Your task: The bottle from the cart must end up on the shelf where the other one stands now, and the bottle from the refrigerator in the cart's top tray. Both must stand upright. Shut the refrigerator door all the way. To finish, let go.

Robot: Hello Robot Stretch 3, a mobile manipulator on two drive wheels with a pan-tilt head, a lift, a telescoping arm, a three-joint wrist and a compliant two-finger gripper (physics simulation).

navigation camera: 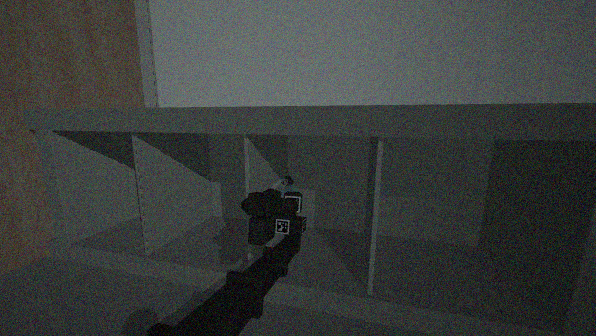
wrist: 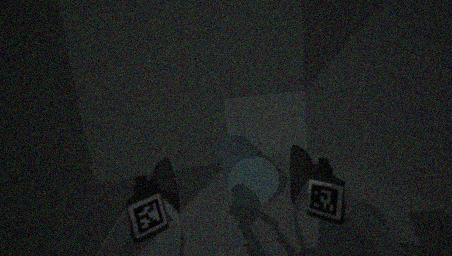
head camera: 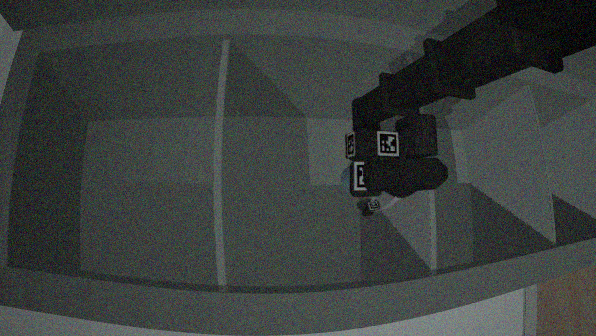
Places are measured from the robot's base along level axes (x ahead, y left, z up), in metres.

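Pixels of known places: gripper, fingertip midpoint: (wrist: 231, 170).
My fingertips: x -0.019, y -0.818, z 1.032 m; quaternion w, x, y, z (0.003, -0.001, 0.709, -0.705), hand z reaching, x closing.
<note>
For each thing: its top centre in the pictures, then the offset to it from my fingertips. "spot": a spot on its surface instead. Level surfaces: height alone.
- pale blue bottle at its top centre: (wrist: 240, 144) (head camera: 348, 175) (navigation camera: 294, 195) 0.192 m right, 0.019 m back, 0.030 m down
- raised rim at a spot on its surface: (head camera: 300, 302) spot: 0.161 m left, 0.200 m ahead, 0.157 m up
- slanting panel at its surface level: 0.528 m down
A pale blue bottle (head camera: 345, 176) (wrist: 257, 175) stands in a compartment of a grey unit. In the wrist view its round top lies between my fingers in the picture, closer to the right finger, with dark gaps on both sides. In the head view a sliver of it shows past the wrist; in the navigation view it is hidden. My gripper (head camera: 362, 178) (wrist: 231, 170) is open, and neither finger touches the bottle. A dark shadow falls across the bottle's top. How far the fingertips are from it in depth is hard to tell. The cart and the second bottle cannot be made out.
The grey unit has a raised rim (head camera: 300, 302) (navigation camera: 325, 120) and thin upright dividers (head camera: 218, 165) (navigation camera: 375, 215) on both sides of the gripper. A slanting panel (navigation camera: 175, 200) stands beyond the nearer divider. A pale surface (navigation camera: 375, 50) and brown wood (navigation camera: 70, 50) lie beyond the rim.
</note>
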